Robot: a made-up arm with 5 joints.
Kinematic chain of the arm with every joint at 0, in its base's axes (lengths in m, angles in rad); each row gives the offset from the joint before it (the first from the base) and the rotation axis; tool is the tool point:
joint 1: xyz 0 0 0.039 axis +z
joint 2: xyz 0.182 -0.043 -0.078 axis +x
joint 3: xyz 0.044 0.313 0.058 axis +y
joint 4: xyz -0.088 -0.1 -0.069 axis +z
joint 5: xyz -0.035 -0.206 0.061 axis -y
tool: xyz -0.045 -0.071 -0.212
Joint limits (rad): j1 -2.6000..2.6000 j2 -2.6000..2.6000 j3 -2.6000..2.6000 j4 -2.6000..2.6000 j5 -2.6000..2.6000
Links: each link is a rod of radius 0.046 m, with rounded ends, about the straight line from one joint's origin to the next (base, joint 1, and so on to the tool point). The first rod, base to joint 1, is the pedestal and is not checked.
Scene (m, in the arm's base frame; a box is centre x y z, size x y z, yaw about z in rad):
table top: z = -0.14
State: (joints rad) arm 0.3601 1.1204 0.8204 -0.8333 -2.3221
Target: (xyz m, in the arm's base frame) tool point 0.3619 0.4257 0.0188
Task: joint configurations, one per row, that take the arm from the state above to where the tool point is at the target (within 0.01 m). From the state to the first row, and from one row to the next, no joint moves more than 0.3 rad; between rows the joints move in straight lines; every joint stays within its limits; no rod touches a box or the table.
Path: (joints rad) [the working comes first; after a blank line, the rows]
Joints at the target: 1.5857 1.3305 1.5612 -0.2952 -2.6000
Straight joint move there: clear.

1: 0.6052 1.1624 0.9686 -0.7257 -2.3777
2: 0.8503 1.2044 1.1167 -0.6180 -2.4333
3: 1.0954 1.2464 1.2649 -0.5104 -2.4888
4: 1.3406 1.2884 1.4131 -0.4028 -2.5444
5: 1.5857 1.3305 1.5612 -0.2952 -2.6000

